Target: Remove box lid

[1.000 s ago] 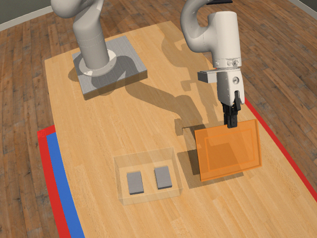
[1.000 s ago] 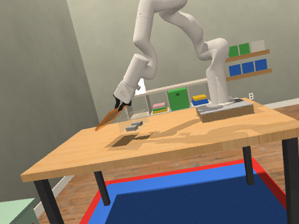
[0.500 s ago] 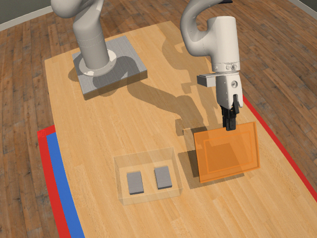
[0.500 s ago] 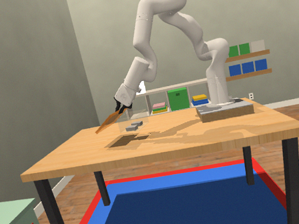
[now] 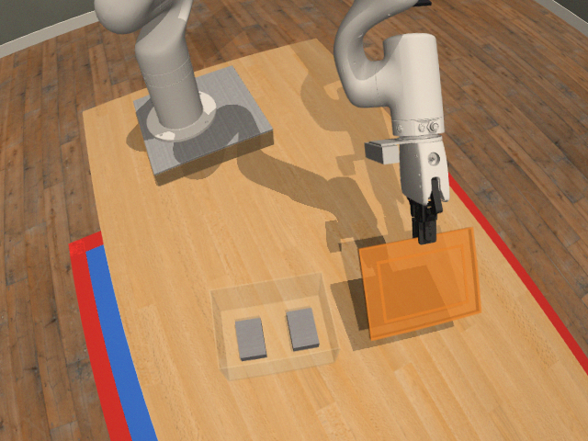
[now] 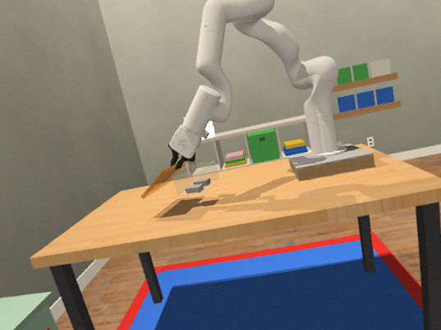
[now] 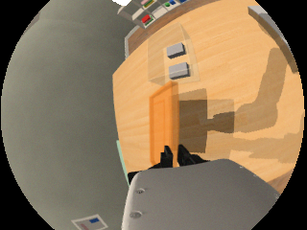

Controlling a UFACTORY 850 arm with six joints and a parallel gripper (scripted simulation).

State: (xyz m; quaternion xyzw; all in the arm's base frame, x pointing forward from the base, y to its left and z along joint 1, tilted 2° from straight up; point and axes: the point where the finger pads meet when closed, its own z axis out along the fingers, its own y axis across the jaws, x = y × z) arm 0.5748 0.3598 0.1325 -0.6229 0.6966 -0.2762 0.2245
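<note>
The orange lid lies 70 mm ahead of my hand, 20 mm to the right of it and 50 mm below it. The rest, counted from my hand: clear box: 40 mm ahead, 280 mm to the right, 140 mm below.
</note>
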